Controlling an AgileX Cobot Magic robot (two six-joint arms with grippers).
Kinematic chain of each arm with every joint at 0, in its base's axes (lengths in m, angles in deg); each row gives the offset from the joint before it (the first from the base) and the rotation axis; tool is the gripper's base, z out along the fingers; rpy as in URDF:
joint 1: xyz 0 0 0.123 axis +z
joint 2: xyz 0 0 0 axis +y
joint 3: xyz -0.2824 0 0.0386 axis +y
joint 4: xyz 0.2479 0 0.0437 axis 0.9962 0 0.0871
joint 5: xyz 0 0 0 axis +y
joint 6: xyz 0.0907 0 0.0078 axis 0.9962 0 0.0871
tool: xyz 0 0 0 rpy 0 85 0
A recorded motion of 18 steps. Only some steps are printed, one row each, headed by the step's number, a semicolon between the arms.
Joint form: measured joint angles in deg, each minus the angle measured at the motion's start. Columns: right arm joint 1, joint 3, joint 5, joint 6, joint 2, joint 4; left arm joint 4, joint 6, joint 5, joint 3, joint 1, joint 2.
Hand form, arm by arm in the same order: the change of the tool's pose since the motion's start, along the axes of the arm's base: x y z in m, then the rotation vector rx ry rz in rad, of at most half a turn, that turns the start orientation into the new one. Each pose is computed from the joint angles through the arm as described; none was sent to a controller.
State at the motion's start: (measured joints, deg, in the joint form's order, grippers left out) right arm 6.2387 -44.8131 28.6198 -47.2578 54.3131 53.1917; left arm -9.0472 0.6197 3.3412 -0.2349 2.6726 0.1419
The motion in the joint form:
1: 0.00 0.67 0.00 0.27 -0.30 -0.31; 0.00 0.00 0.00 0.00 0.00 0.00
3: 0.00 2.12 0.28 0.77 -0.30 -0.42; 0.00 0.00 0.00 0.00 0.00 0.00
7: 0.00 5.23 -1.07 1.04 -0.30 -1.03; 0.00 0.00 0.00 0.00 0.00 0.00
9: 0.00 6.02 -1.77 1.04 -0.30 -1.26; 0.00 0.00 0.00 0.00 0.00 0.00
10: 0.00 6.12 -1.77 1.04 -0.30 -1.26; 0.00 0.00 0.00 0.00 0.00 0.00
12: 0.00 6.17 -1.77 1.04 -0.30 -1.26; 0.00 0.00 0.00 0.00 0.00 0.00
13: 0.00 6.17 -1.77 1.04 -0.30 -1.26; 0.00 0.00 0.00 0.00 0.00 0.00
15: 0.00 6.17 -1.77 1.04 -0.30 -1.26; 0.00 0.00 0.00 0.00 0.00 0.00
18: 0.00 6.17 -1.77 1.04 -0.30 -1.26; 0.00 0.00 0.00 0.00 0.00 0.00
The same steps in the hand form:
1: -0.0015 -0.0003 -0.0030 -0.0023 0.0081 -0.0012; 0.0000 0.0000 0.0000 0.0000 0.0000 0.0000
3: -0.0027 -0.0002 -0.0116 0.0001 0.0401 -0.0004; 0.0000 0.0000 0.0000 0.0000 0.0000 0.0000
7: -0.0041 -0.0021 -0.0287 -0.0132 0.0806 -0.0197; 0.0000 0.0000 0.0000 0.0000 0.0000 0.0000
9: -0.0042 -0.0030 -0.0328 -0.0192 0.0862 -0.0287; 0.0000 0.0000 0.0000 0.0000 0.0000 0.0000
10: -0.0043 -0.0030 -0.0334 -0.0194 0.0879 -0.0287; 0.0000 0.0000 0.0000 0.0000 0.0000 0.0000
12: -0.0044 -0.0030 -0.0337 -0.0195 0.0888 -0.0287; 0.0000 0.0000 0.0000 0.0000 0.0000 0.0000
13: -0.0044 -0.0030 -0.0337 -0.0195 0.0888 -0.0287; 0.0000 0.0000 0.0000 0.0000 0.0000 0.0000
15: -0.0044 -0.0030 -0.0337 -0.0195 0.0888 -0.0287; 0.0000 0.0000 0.0000 0.0000 0.0000 0.0000
18: -0.0044 -0.0030 -0.0337 -0.0195 0.0888 -0.0287; 0.0000 0.0000 0.0000 0.0000 0.0000 0.0000

